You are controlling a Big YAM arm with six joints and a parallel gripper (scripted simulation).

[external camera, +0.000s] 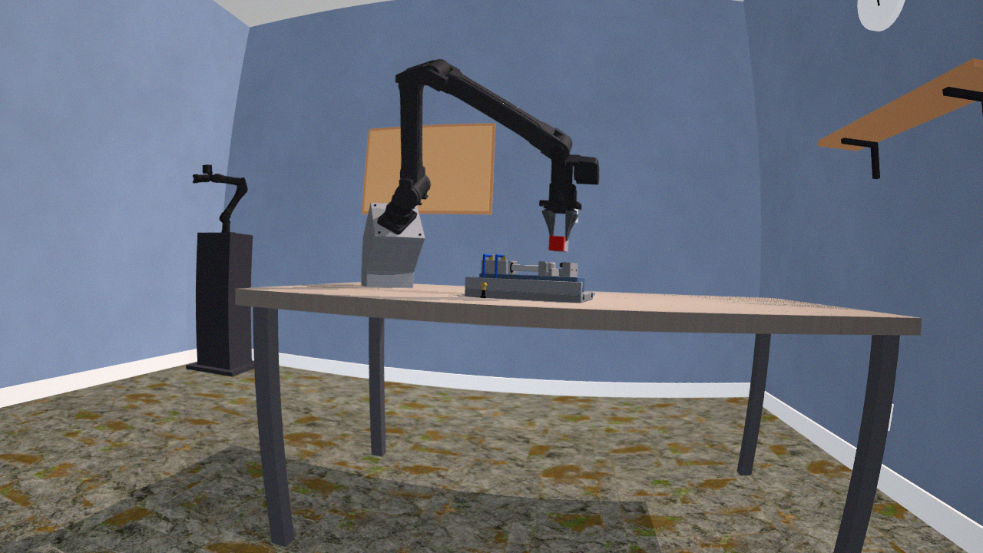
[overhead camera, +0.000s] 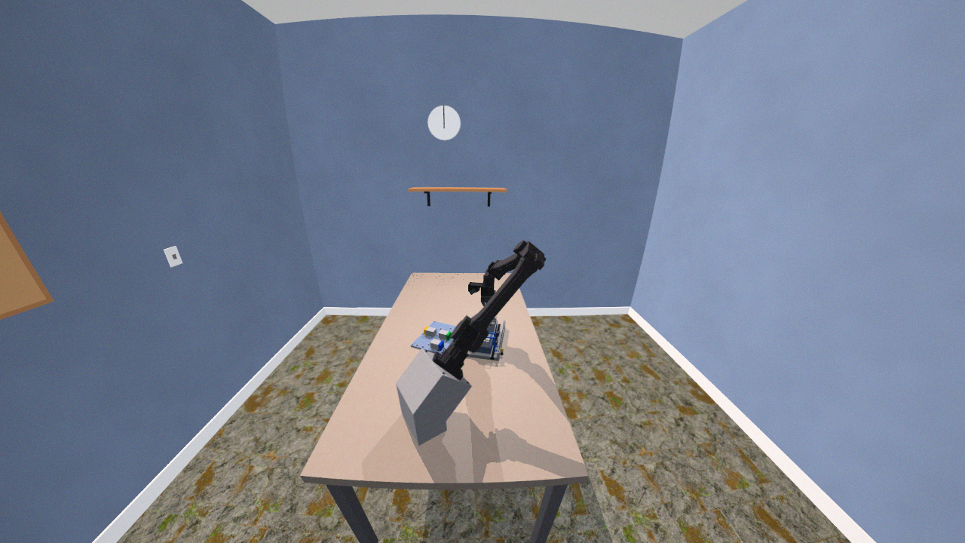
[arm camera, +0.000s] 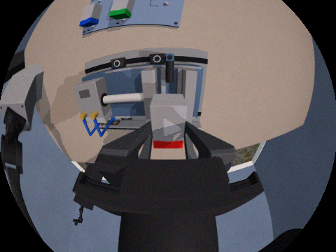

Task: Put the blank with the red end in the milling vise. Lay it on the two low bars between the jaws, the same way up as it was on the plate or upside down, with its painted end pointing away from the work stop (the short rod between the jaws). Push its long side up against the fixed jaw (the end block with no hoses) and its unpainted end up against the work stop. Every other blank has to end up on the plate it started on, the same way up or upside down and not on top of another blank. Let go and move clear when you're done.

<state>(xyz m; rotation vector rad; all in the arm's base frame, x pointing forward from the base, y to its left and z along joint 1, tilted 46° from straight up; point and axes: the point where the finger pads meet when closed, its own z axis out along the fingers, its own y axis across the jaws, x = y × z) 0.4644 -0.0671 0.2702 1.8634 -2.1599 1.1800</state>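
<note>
Now: the work stop 7 cm below my hand, 5 cm to the left of it and 2 cm ahead of it. The rest, counted from my hand: green-ended blank (24 cm to the left, 14 cm below, 3 cm behind); then blue plate (28 cm to the left, 16 cm below, 1 cm behind); then vise (12 cm below, 6 cm behind, 3 cm to the left).
</note>
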